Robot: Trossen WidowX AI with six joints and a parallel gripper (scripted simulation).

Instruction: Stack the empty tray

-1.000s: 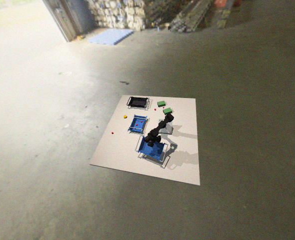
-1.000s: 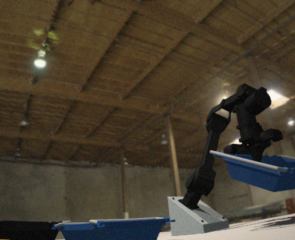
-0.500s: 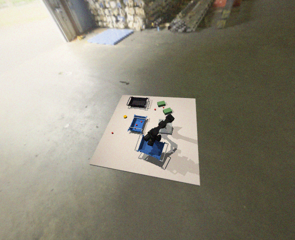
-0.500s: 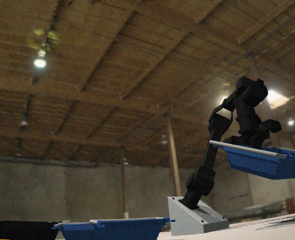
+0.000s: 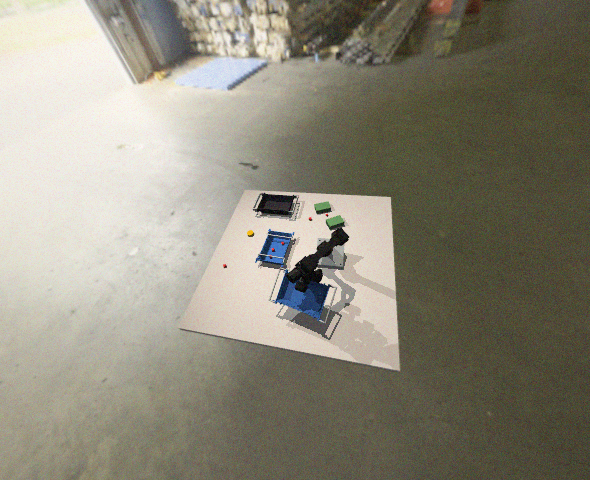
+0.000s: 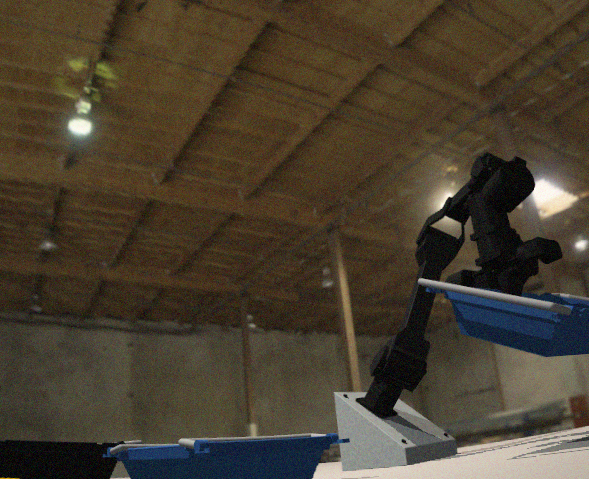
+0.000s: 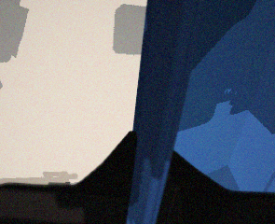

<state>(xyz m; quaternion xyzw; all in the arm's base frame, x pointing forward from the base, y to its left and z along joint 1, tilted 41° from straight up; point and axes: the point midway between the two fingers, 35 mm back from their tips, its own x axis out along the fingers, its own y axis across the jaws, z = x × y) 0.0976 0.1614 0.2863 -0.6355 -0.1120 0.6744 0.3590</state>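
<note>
Now: gripper tip 30 mm short of the blue tray and 80 mm to the right of it. Also, from my gripper tip: yellow disc 500 mm ahead, 510 mm to the right, 170 mm below.
</note>
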